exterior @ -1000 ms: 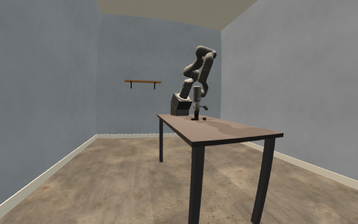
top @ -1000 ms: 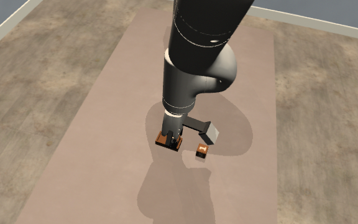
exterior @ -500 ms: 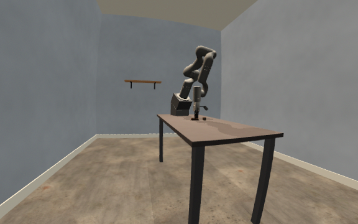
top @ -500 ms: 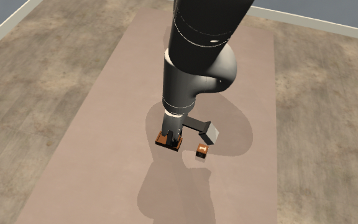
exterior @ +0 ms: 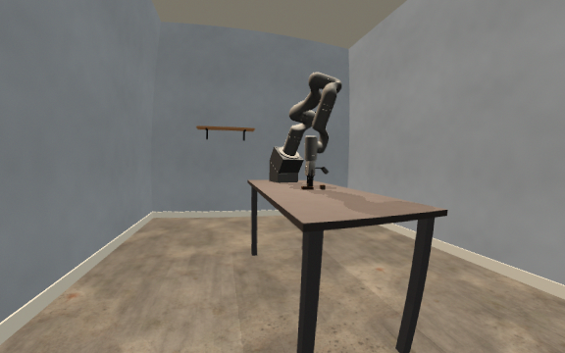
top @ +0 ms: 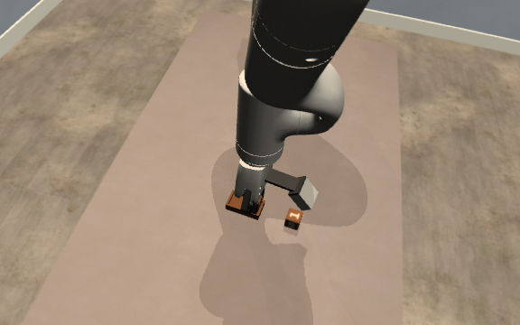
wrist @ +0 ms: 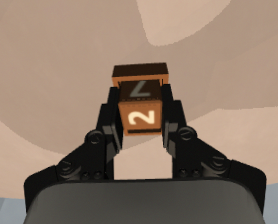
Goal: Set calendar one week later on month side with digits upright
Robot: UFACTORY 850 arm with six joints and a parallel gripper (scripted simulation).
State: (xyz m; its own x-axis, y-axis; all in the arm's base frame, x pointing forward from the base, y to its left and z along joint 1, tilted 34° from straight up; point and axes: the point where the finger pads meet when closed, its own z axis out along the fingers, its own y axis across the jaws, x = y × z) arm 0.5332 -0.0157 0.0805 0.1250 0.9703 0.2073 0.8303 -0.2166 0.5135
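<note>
Right now my hand is 30 mm above the wooden tray and 20 mm to the left of it. From my hand the other things lie so: wooden cube (20 mm below).
</note>
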